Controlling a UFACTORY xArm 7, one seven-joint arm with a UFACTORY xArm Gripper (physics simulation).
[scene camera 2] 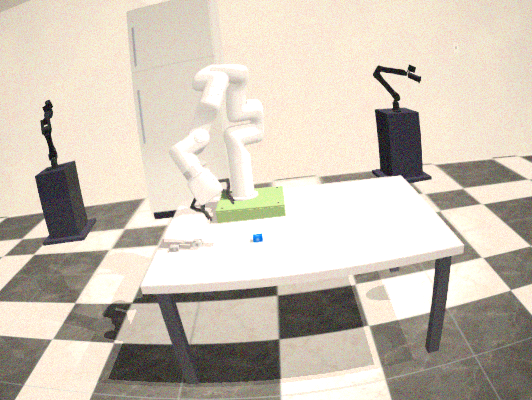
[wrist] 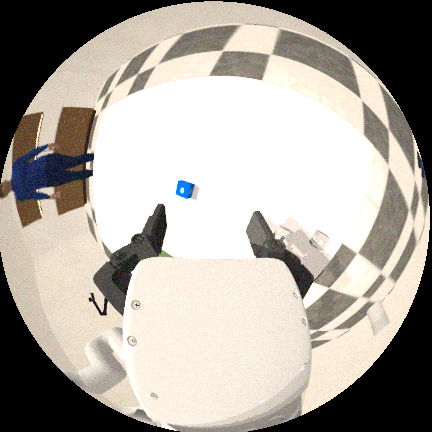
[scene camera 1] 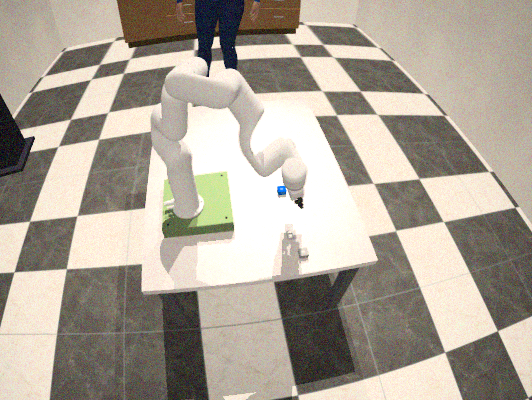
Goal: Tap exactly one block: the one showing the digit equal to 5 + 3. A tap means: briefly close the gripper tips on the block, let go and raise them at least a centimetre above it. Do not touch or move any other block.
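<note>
A blue block [scene camera 1: 281, 190] [scene camera 2: 257, 238] [wrist: 184, 189] lies on the white table; its pale mark is too small to read. A whitish block [scene camera 1: 290, 234] [scene camera 2: 196, 244] and a greyish block [scene camera 1: 303, 253] [scene camera 2: 173, 248] [wrist: 320, 239] lie close together in shadow; their digits are unreadable. In the wrist view the whitish block is hard to make out near the right finger. My gripper [scene camera 1: 299, 202] [scene camera 2: 220, 210] [wrist: 208, 217] is open and empty above the table. In the wrist view the blue block is ahead of the left fingertip, and the greyish block is beyond the right finger.
The arm's green base [scene camera 1: 215, 197] [scene camera 2: 260, 204] stands on the white table [scene camera 1: 225, 265] [scene camera 2: 350, 250]. A person [scene camera 1: 219, 25] [wrist: 37, 172] stands beyond the table by a brown cabinet [scene camera 1: 155, 20]. Two black arms on dark pedestals [scene camera 2: 62, 202] [scene camera 2: 399, 142] stand behind the table.
</note>
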